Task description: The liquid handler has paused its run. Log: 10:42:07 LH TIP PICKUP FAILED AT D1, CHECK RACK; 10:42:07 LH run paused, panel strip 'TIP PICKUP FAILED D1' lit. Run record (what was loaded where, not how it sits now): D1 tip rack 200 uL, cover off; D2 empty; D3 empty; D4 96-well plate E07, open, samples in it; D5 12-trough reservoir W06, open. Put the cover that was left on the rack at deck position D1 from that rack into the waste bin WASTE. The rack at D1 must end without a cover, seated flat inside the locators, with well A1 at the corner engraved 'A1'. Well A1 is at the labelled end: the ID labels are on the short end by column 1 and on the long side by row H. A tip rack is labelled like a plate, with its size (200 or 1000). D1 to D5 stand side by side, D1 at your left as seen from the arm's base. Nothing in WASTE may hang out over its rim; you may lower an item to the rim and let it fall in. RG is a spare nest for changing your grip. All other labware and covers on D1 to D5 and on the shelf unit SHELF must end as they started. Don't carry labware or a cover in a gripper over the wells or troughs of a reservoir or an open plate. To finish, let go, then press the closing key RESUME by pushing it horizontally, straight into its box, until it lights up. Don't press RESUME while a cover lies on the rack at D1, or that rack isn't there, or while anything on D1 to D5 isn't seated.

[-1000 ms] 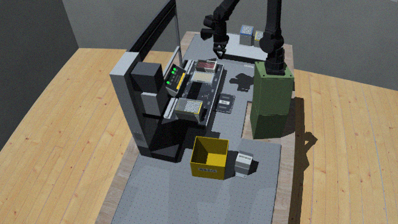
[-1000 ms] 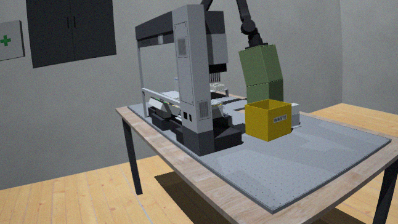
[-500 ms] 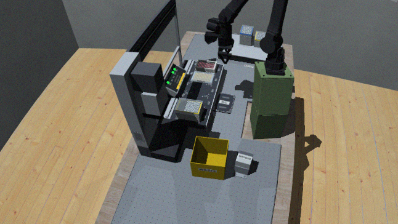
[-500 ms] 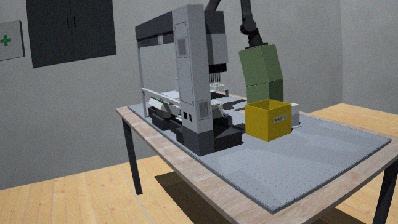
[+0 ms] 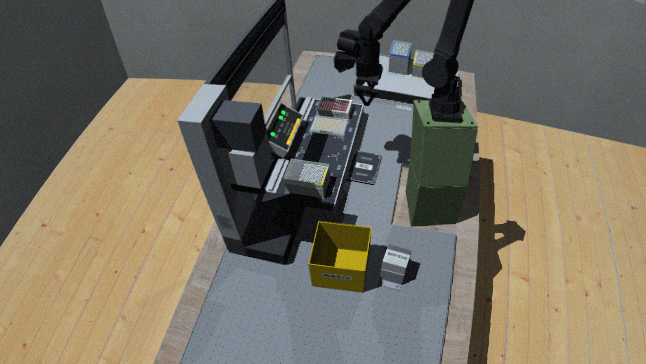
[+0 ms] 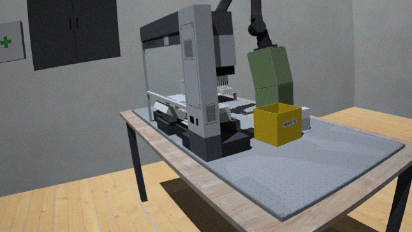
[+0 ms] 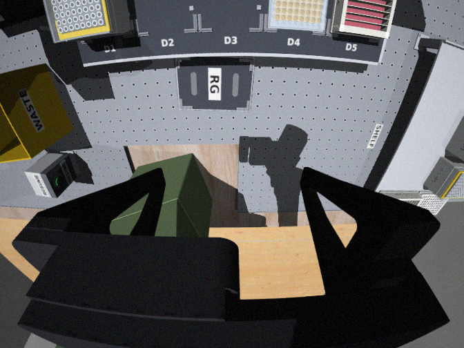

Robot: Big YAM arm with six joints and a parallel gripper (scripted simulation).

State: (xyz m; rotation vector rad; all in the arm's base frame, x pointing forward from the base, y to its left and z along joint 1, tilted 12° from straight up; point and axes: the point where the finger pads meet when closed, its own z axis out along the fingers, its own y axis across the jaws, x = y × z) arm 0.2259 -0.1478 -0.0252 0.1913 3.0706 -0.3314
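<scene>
My gripper is now 19 cm short of the clear cover, 19 cm above it and 18 cm to the right of it. Round my hand: yellow tip rack 21 cm below, 20 cm ahead, 18 cm to the left; grey resume box 44 cm to the left, 24 cm below, 11 cm behind; head 37 cm to the left, 29 cm ahead, 8 cm above.
</scene>
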